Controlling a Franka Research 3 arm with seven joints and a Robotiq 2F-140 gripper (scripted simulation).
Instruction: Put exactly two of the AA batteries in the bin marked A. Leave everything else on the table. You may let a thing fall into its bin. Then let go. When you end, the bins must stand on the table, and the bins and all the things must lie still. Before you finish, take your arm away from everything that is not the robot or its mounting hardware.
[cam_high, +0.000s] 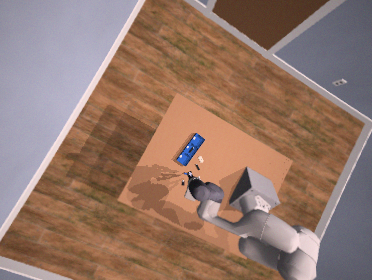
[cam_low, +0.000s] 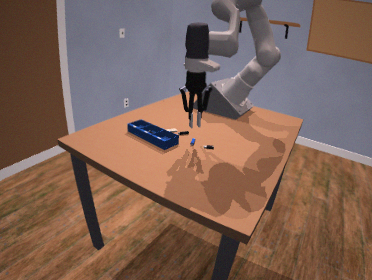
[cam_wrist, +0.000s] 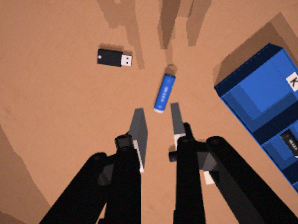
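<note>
Now: the blue AA battery 100 mm below my hand. From my hand the other things lie so: white domino: 30 mm behind, 150 mm to the right, 100 mm below; then blue bin: 70 mm ahead, 170 mm to the right, 90 mm below; then dark AA battery: 40 mm behind, 80 mm to the right, 100 mm below.
</note>
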